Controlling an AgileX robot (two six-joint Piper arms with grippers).
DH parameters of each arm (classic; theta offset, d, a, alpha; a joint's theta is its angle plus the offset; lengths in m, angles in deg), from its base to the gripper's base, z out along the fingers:
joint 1: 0 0.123 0 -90
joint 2: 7.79 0 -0.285 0
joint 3: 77.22 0 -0.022 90
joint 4: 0 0.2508 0 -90
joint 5: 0 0 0.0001 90
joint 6: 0 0.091 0 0
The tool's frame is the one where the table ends.
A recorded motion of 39 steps. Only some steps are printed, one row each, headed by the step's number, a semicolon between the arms.
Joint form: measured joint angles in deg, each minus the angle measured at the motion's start. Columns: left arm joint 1, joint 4, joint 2, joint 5, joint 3, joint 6; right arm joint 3, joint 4, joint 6, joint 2, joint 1, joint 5.
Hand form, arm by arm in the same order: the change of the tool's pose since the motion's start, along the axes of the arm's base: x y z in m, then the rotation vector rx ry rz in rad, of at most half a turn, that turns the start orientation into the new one. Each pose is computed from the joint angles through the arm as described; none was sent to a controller.
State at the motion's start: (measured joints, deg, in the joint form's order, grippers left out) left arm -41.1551 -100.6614 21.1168 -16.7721 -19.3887 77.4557; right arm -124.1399 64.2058 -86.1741 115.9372 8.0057 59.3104
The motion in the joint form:
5: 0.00 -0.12 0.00 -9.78 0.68 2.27; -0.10 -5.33 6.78 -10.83 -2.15 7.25
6: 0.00 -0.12 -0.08 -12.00 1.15 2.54; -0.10 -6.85 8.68 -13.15 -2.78 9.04
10: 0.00 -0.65 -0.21 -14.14 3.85 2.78; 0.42 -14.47 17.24 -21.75 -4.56 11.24
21: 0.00 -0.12 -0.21 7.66 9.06 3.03; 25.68 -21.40 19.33 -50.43 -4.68 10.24
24: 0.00 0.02 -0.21 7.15 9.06 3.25; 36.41 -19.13 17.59 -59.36 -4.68 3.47
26: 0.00 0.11 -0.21 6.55 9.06 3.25; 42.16 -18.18 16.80 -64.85 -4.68 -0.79
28: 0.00 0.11 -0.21 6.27 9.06 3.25; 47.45 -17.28 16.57 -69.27 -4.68 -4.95
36: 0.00 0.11 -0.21 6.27 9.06 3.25; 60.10 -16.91 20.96 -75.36 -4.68 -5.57
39: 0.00 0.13 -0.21 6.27 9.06 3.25; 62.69 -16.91 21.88 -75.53 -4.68 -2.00
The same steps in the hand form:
5: 0.0054 0.0141 -0.0070 0.0580 0.0263 0.1665; -0.0640 -0.0225 0.0674 -0.0513 -0.0443 0.0077
6: 0.0062 0.0174 -0.0103 0.0710 0.0369 0.2042; -0.0789 -0.0283 0.0791 -0.0685 -0.0436 0.0005
10: 0.0072 0.0203 -0.0266 0.1057 0.0796 0.2393; -0.1310 -0.0485 0.1174 -0.1131 -0.0484 -0.1157
21: -0.0047 -0.0114 -0.0512 0.1280 0.0753 -0.1346; -0.2739 -0.0650 0.1216 -0.1756 -0.0973 -0.2125
24: -0.0042 -0.0107 -0.0513 0.1347 0.0734 -0.1262; -0.3061 -0.0676 0.1079 -0.1070 -0.1566 -0.2544
26: -0.0038 -0.0099 -0.0515 0.1375 0.0740 -0.1160; -0.3265 -0.0702 0.0998 -0.0654 -0.2039 -0.2905
28: -0.0036 -0.0095 -0.0515 0.1382 0.0748 -0.1112; -0.3399 -0.0728 0.0897 -0.0219 -0.2314 -0.3290
36: -0.0036 -0.0095 -0.0515 0.1382 0.0748 -0.1112; -0.3477 -0.0733 0.0406 0.0109 -0.0662 -0.3481
39: -0.0036 -0.0095 -0.0515 0.1385 0.0746 -0.1112; -0.3469 -0.0709 0.0240 -0.0182 0.0241 -0.3108

